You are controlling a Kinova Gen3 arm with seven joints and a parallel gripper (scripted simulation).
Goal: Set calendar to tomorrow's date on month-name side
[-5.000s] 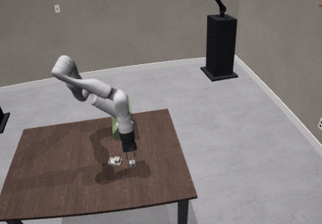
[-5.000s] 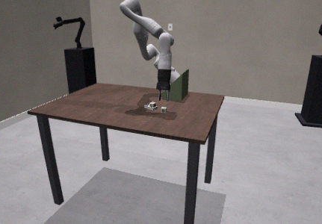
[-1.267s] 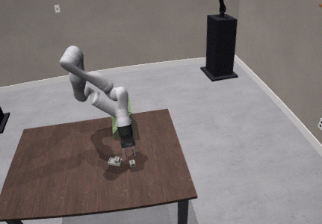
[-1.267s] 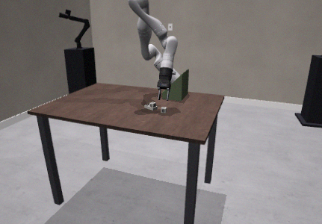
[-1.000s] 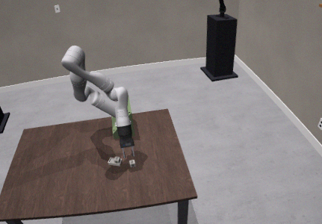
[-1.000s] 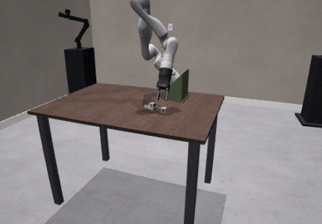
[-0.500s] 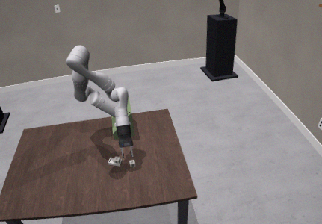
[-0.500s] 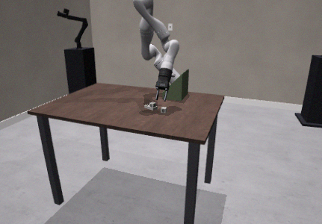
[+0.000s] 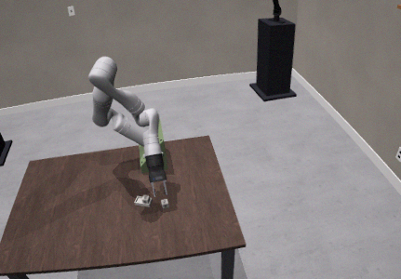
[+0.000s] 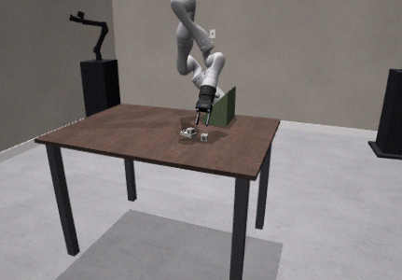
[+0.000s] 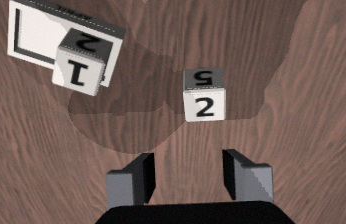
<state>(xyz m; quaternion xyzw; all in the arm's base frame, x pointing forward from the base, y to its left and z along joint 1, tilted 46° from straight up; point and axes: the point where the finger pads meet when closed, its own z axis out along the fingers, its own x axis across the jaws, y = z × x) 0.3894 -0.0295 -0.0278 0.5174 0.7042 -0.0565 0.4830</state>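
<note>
My hand is 8 cm above the digit cube and 1 cm to the right of it. The rest, counted from my hand: white calendar tray 8 cm to the right, 8 cm below, 4 cm behind; white cube 7 cm to the right, 7 cm below, 4 cm behind.
</note>
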